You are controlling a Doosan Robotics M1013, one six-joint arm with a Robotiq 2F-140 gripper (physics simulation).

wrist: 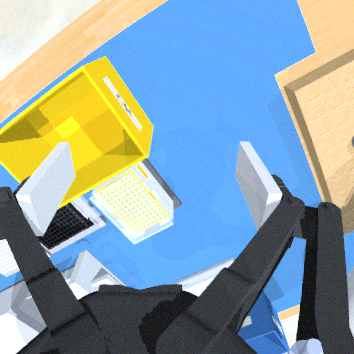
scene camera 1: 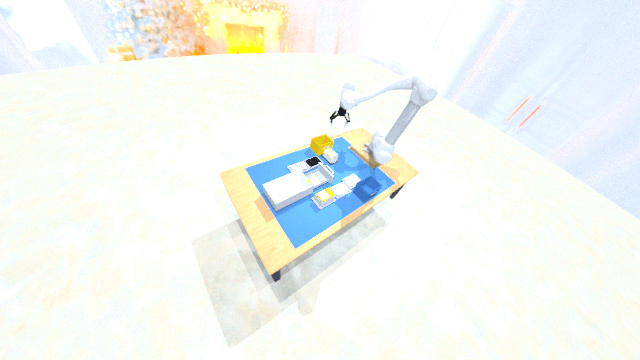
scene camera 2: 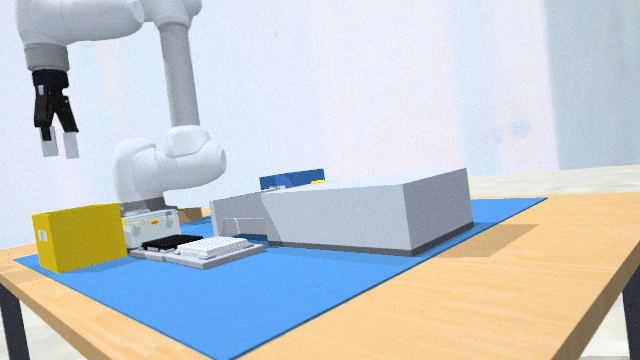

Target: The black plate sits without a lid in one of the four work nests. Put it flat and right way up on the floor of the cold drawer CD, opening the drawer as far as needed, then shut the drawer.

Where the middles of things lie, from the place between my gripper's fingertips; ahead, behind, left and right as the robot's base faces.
My gripper is now 33 cm short of the black plate [wrist: 68,220], 23 cm above it and 7 cm to the right of it.
